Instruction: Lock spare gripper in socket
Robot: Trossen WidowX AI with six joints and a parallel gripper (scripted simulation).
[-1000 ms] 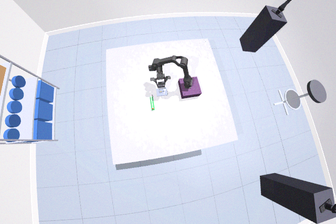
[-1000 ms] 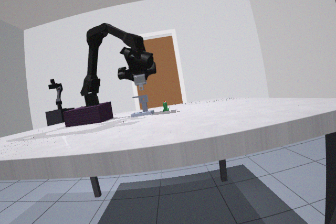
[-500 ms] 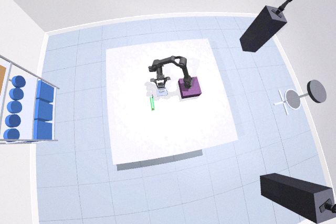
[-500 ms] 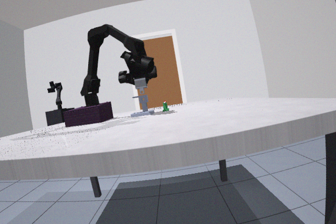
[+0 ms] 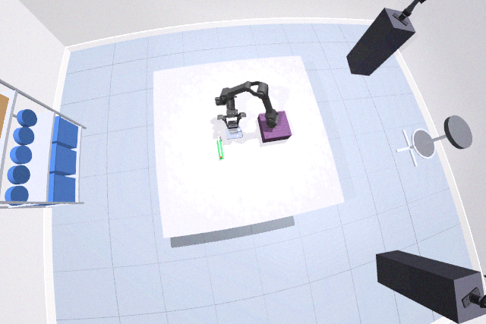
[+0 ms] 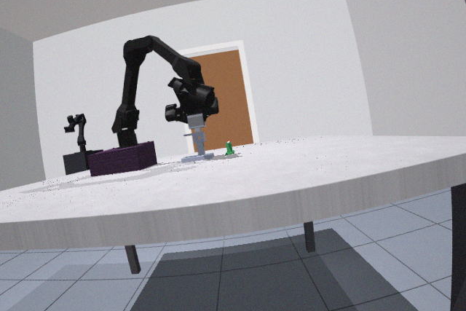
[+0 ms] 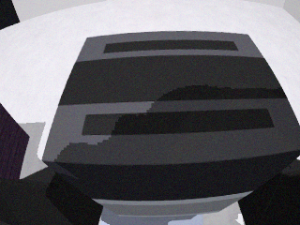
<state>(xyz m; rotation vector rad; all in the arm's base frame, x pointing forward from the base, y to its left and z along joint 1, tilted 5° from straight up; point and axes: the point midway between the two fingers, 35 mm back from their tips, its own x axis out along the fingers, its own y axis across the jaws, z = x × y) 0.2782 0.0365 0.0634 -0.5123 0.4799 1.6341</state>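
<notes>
Right now the grey mount is 9 cm below my gripper tip, 1 cm to the right of it and 1 cm behind it. Round my gripper tip: spare gripper (1 cm to the right).
</notes>
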